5 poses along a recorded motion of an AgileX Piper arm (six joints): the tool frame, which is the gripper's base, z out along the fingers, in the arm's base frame.
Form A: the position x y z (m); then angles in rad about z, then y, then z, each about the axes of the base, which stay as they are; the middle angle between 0 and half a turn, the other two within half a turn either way.
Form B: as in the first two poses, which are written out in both.
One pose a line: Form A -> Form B
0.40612, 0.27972, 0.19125, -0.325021, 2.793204, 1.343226 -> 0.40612, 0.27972, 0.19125, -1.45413, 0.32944, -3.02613
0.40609, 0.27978, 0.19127, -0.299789, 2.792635, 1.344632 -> 0.40609, 0.27978, 0.19127, -1.47918, 0.33278, -3.03455
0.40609, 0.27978, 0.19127, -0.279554, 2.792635, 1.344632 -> 0.40609, 0.27978, 0.19127, -1.50048, 0.33487, -3.04153
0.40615, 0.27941, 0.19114, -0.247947, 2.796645, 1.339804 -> 0.40615, 0.27941, 0.19114, -1.53901, 0.33398, -3.05364
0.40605, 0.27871, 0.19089, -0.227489, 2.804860, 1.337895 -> 0.40605, 0.27871, 0.19089, -1.56317, 0.32773, -3.06281
